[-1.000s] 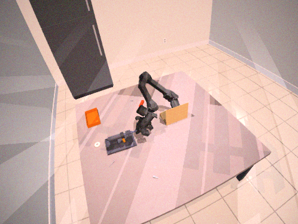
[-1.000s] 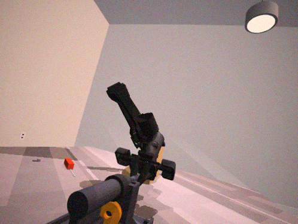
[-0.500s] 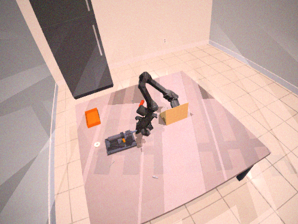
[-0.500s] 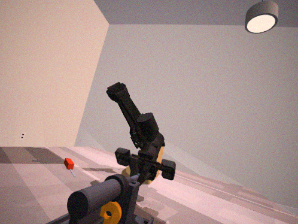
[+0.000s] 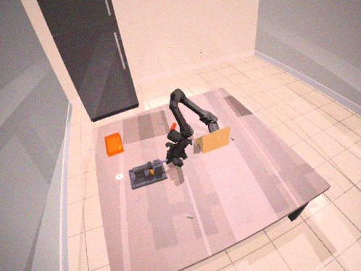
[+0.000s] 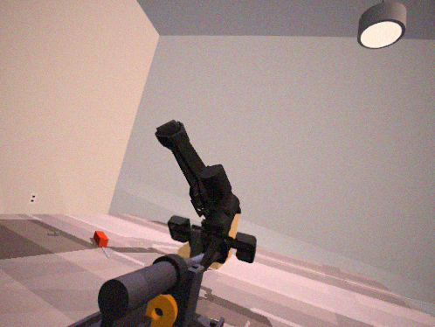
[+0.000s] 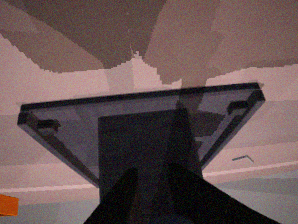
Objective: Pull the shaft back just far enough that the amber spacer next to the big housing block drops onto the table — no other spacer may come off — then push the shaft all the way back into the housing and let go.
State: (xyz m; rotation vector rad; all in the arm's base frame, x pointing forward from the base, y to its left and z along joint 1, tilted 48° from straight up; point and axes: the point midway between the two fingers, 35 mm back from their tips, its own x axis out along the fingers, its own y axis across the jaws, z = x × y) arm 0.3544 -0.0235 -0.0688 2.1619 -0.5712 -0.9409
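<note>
My gripper tip is now 10 cm short of the amber spacer, 1 cm to the left of it and 2 cm above it. From my gripper tip the other things lie so: screw: 2 cm ahead, 36 cm to the left, 5 cm below; red-handled tool: 16 cm behind, 30 cm to the right, 5 cm below; white ring: 31 cm ahead, 9 cm to the right, 5 cm below.
</note>
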